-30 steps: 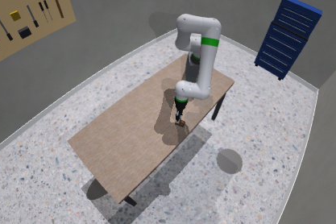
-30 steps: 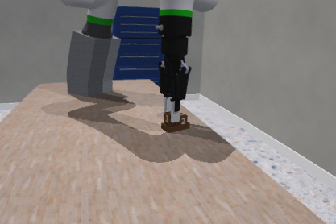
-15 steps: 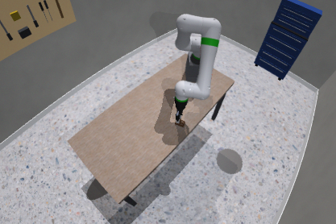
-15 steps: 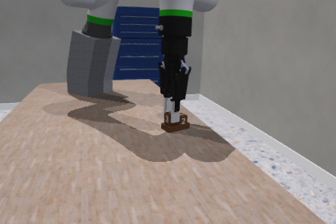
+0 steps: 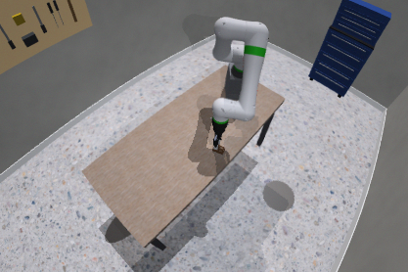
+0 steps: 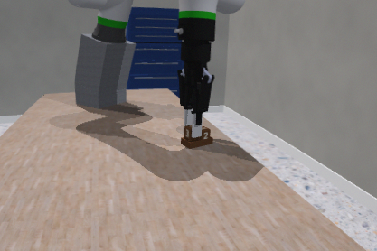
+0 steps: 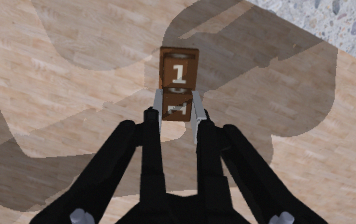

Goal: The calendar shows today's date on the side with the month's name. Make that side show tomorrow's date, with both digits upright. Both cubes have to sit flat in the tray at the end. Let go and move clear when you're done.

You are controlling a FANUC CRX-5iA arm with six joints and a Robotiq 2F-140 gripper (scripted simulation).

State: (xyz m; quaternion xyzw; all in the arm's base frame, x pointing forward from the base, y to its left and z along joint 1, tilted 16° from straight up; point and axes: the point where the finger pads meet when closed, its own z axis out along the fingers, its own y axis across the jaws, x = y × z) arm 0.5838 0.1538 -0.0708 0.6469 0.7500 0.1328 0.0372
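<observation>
Now: the brown calendar tray 20 mm to the left of my hand and 50 mm below it.
</observation>
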